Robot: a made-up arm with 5 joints.
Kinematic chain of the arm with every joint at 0, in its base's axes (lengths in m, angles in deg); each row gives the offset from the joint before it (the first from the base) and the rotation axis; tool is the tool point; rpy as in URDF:
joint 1: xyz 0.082 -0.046 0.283 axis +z
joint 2: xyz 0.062 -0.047 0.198 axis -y
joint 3: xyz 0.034 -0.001 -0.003 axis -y
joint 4: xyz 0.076 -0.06 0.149 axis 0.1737 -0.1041 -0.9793
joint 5: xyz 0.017 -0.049 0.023 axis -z
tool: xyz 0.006 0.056 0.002 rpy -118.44 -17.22 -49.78
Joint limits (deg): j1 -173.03..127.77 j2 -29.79..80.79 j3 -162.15..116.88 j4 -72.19..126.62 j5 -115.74..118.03
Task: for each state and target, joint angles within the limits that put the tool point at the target. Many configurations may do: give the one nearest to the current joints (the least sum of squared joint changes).
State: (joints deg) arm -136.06 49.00 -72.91 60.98 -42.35
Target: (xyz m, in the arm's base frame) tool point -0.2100 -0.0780 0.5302
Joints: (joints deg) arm -153.50 30.23 -88.40 60.93 -34.74
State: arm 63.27 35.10 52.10 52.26 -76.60
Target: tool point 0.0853 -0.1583 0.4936
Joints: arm 44.44 38.43 62.32 76.52 -84.57
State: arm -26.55 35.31 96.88 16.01 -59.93
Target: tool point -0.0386 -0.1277 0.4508
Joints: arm -22.97 29.14 88.83 10.17 -64.16
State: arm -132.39 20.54 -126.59 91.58 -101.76
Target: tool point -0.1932 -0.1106 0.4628
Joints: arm -140.75 18.81 -119.04 52.30 -115.74
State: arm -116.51 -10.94 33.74 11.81 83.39
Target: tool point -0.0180 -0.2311 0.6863
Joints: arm -80.60 -15.52 37.81 -6.94 64.09
